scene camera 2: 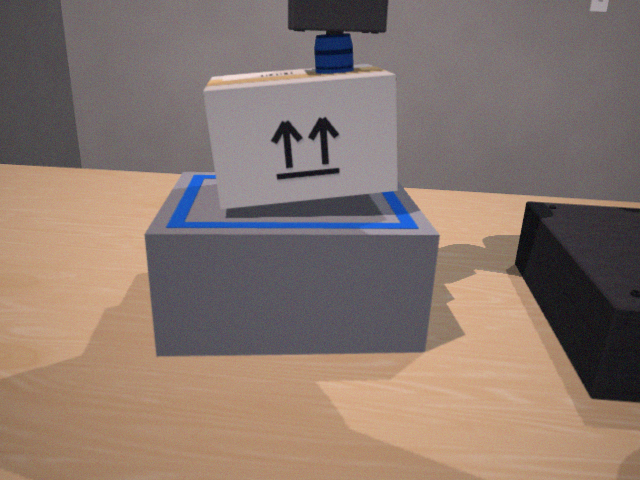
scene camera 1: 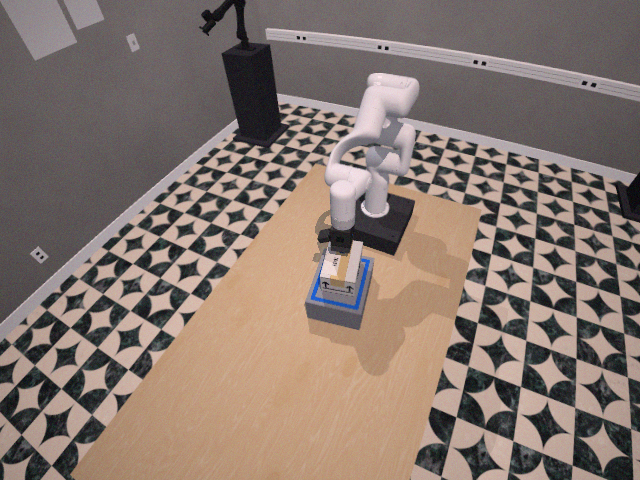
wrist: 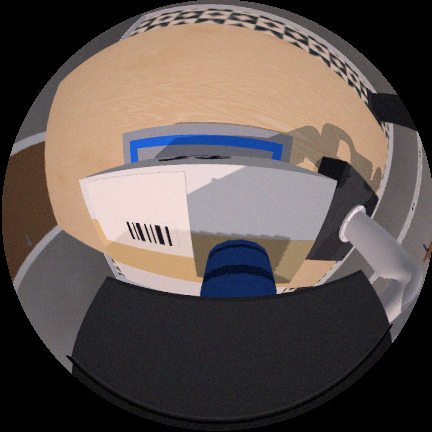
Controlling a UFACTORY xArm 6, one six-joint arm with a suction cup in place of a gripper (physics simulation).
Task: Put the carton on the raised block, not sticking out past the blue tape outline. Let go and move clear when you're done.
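Places are measured from the arm's base along level axes (x up, y right, z ahead), in metres.
Where they show: hand, tool point: (wrist: 233, 248); arm's base, link origin: (scene camera 1: 374, 208) (wrist: 351, 222).
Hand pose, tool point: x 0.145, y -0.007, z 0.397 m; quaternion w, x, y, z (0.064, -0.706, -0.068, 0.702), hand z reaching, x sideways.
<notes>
Things, the pixels of their centre, and the offset from my tool point. Level surfaces: height alone.
- white carton, body centre: (wrist: 197, 219) (scene camera 2: 299, 130) (scene camera 1: 342, 266) dx -0.044, dy -0.011, dz +0.030 m
- grey raised block, body centre: (scene camera 2: 291, 252) (wrist: 204, 184) (scene camera 1: 341, 287) dx -0.173, dy -0.011, dz +0.036 m
- wooden table, surface height: dx -0.233 m
The white carton (scene camera 1: 338, 273) (scene camera 2: 305, 149) (wrist: 250, 200), with a tan tape strip and black arrows, hangs tilted over the grey raised block (scene camera 1: 333, 316) (scene camera 2: 292, 294) (wrist: 126, 147). In scene camera 2 its left end is lower and close to the block top; its right end is higher, with shadow below. I cannot tell whether the low edge touches. The blue tape outline (scene camera 1: 336, 303) (scene camera 2: 289, 225) (wrist: 210, 140) shows around it, partly hidden by the carton. My gripper, a blue suction cup (scene camera 2: 333, 54) (wrist: 239, 270), is shut on the carton's top, toward the arm-base end.
The black arm base (scene camera 1: 379, 227) (scene camera 2: 584, 258) stands on the wooden table (scene camera 1: 258, 361) (scene camera 2: 232, 413) (wrist: 200, 75), close behind the block in scene camera 1. A black pedestal (scene camera 1: 251, 93) with a small black arm stands on the floor at the back left.
</notes>
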